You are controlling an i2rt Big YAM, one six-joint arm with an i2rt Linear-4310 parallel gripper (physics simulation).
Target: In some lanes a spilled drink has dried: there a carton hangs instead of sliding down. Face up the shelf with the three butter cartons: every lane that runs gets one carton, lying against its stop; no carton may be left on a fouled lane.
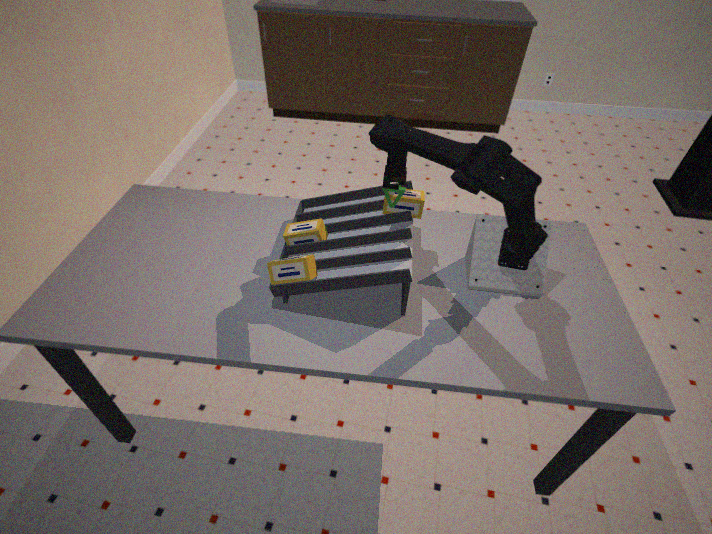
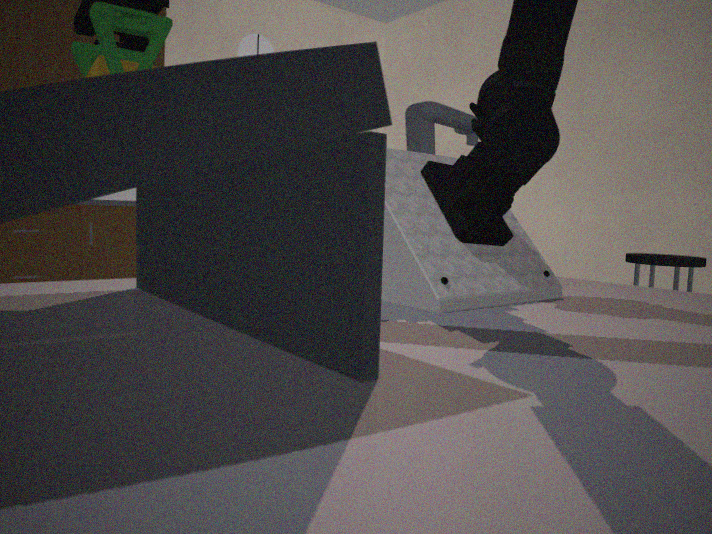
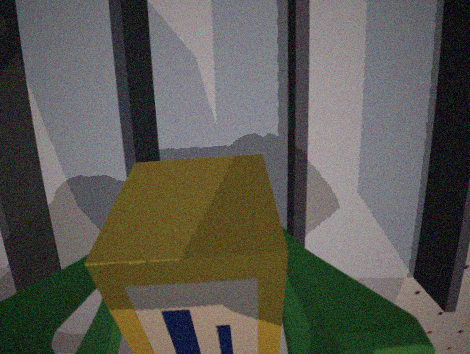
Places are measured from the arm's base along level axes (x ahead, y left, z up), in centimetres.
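Pixels of known places: gripper, between the fingertips: [image 1: 392,202] [image 3: 201,236]; arm's base, origin of its link: [image 1: 515,248] [image 2: 462,207].
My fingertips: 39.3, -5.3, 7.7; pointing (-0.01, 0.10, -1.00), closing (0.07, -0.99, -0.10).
For each thing: its top centre in the pictures, then the offset to it from my fingertips, as dx, dy, dz. Level surfaces: height alone.
- yellow butter carton, centre of its top: [image 2: 156,72] [image 1: 404,192] -3.4, -0.3, +4.0
- second carton, centre of its top: [image 1: 305,223] +26.0, +9.5, -5.4
- third carton, centre of its top: [image 1: 291,254] +25.1, +26.9, -3.0
- grey table, height of its surface: dz -18.6
My gripper [image 1: 394,197] [image 2: 121,56] is shut on a yellow butter carton [image 1: 409,205] [image 2: 99,67] [image 3: 195,220]. It holds the carton at the upper right end of the shelf [image 1: 362,280] [image 2: 258,172] [image 3: 297,110], by the far lanes; which lane lies exactly below is unclear. A second carton [image 1: 304,232] lies at the low left end of a middle lane. A third carton [image 1: 292,270] lies at the low left end of the nearest lane. The lane between these two holds no carton. The stops are hidden, and no dried spill can be made out.
The sloping shelf stands on a grey table [image 1: 172,321], with dark dividers between its lanes. The arm's pale base block [image 1: 483,275] [image 2: 488,287] stands to the right of the shelf. A brown cabinet [image 1: 379,68] stands beyond the table, and a stool [image 2: 665,260] stands in the background.
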